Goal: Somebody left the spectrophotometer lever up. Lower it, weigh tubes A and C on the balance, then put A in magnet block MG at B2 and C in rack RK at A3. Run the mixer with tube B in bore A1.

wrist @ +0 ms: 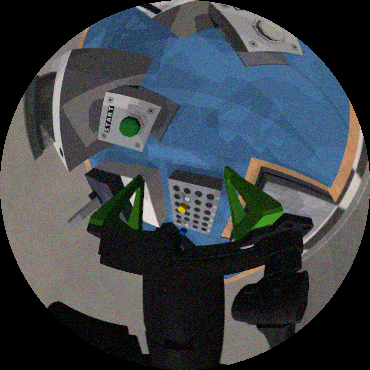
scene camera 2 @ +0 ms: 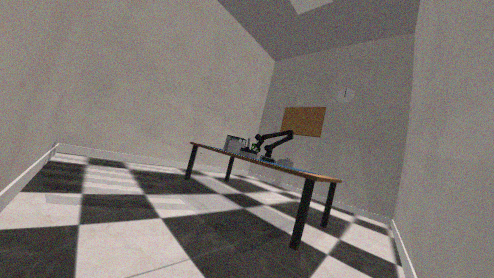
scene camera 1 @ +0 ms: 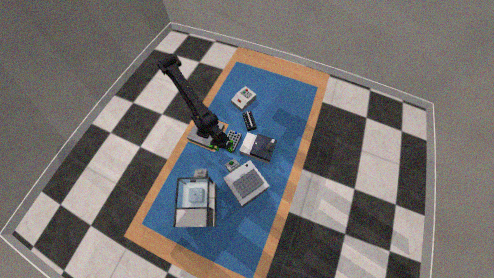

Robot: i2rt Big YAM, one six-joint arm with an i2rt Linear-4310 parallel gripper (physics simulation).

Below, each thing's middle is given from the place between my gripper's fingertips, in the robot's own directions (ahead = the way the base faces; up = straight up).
Now: the START button box (wrist: 129, 113) 100 mm ahead of my hand, 70 mm to the right of it and 20 mm below it. Also, from my hand: glass-box balance (scene camera 1: 196, 197): 340 mm to the right, 50 mm above, 10 mm behind.
